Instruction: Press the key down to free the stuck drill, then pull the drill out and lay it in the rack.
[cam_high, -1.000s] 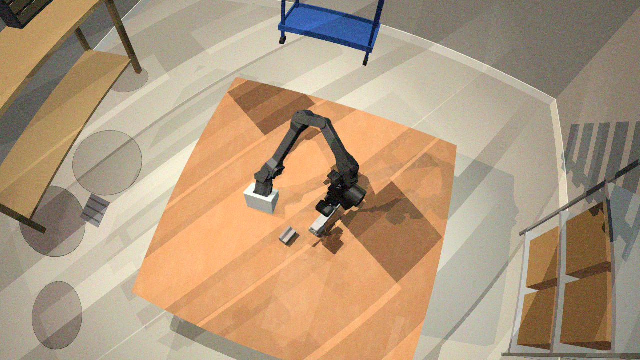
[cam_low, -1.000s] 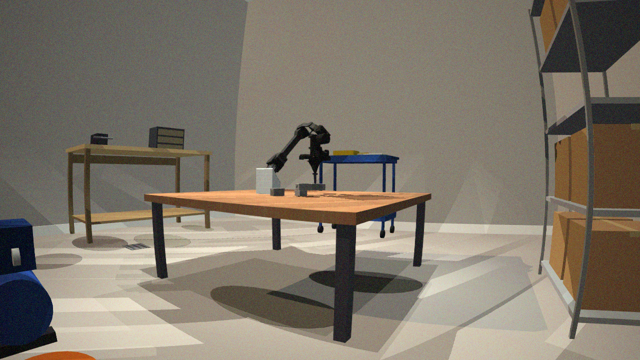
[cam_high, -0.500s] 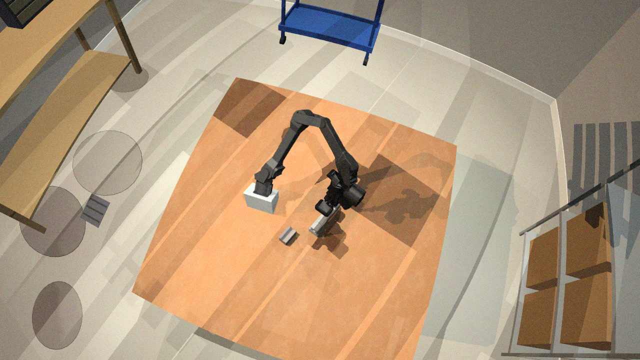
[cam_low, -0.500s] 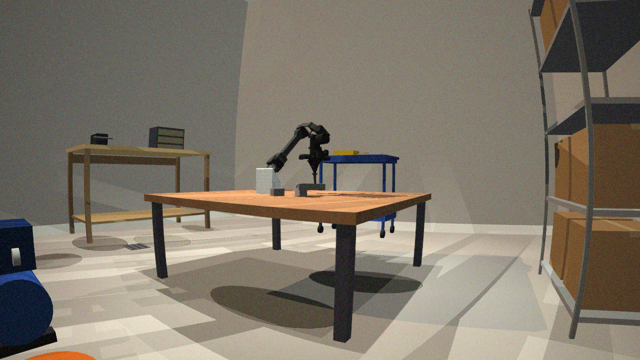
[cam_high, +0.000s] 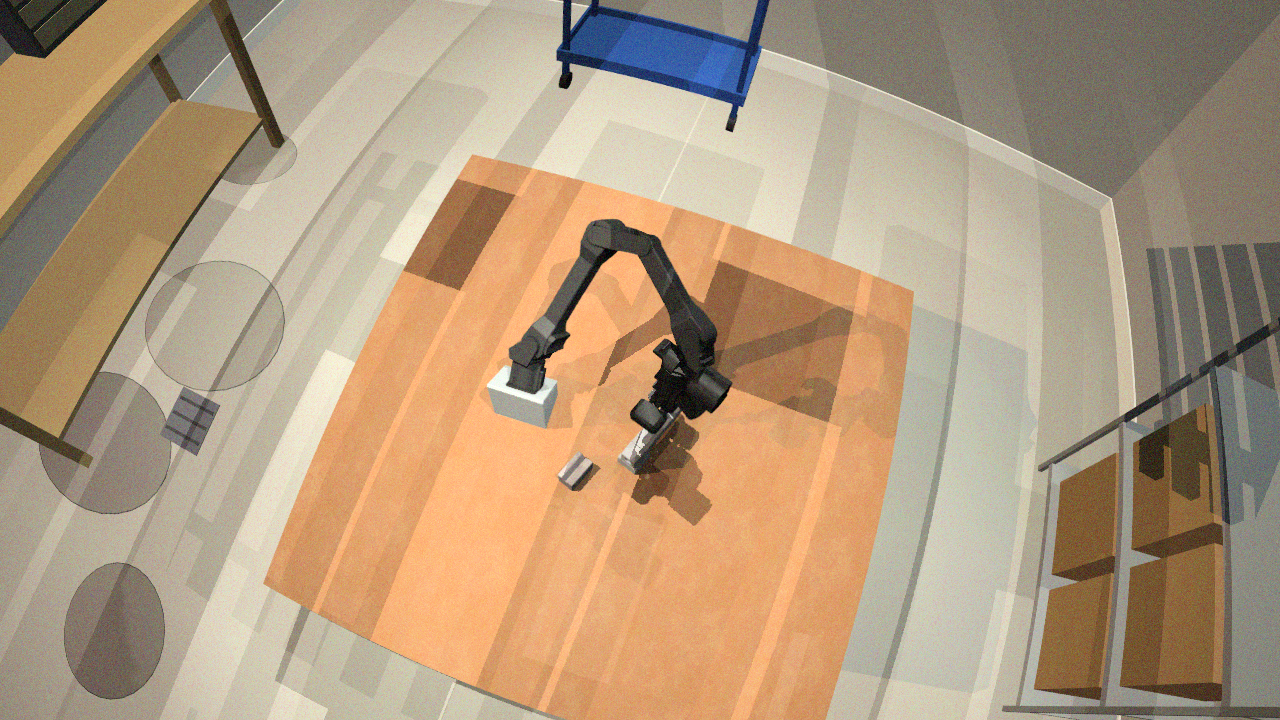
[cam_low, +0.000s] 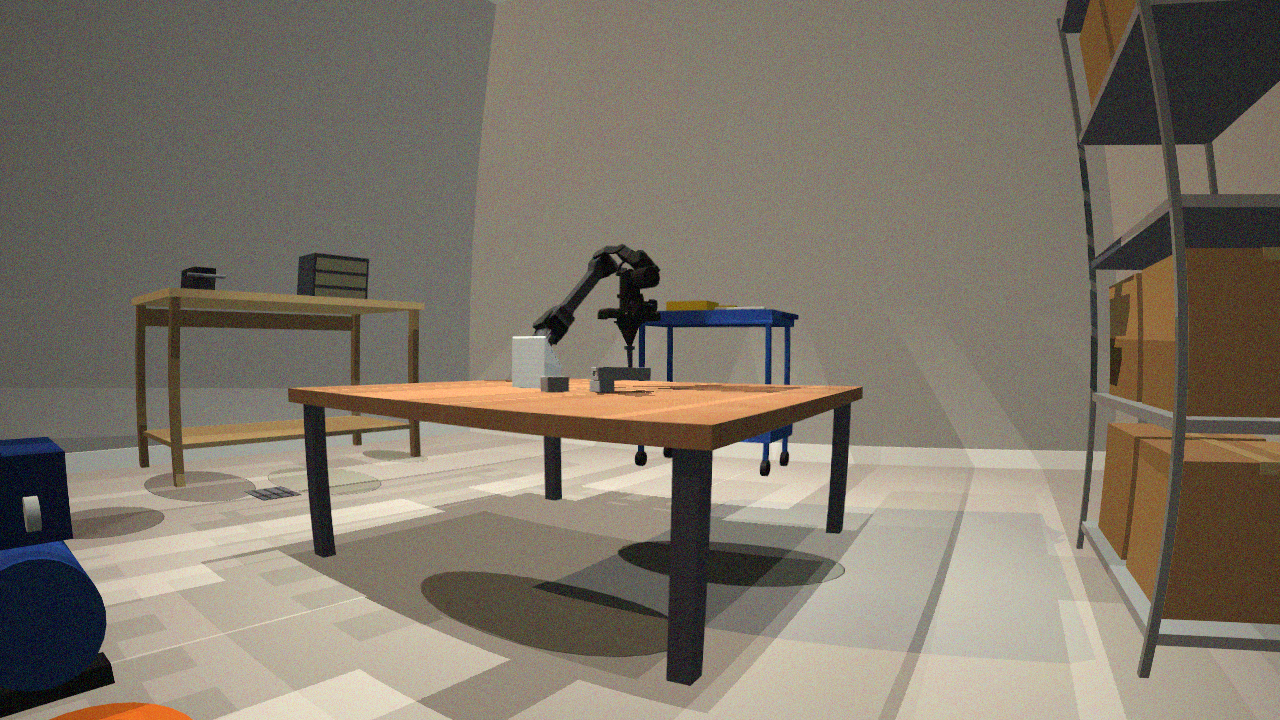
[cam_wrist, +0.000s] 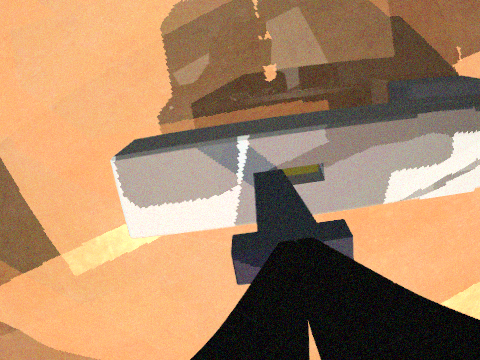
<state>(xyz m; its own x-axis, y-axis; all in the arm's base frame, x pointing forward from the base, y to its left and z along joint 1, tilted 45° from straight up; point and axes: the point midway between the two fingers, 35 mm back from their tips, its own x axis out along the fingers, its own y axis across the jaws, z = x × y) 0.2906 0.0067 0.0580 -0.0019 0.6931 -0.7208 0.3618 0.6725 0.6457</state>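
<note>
Right now my gripper tip is 3 cm above the dark key. Round my gripper tip: drill (8 cm below, 5 cm to the right, 2 cm behind); grey housing (9 cm below, 3 cm to the right, 1 cm behind); small grey rack (16 cm to the right, 14 cm behind, 11 cm below).
</note>
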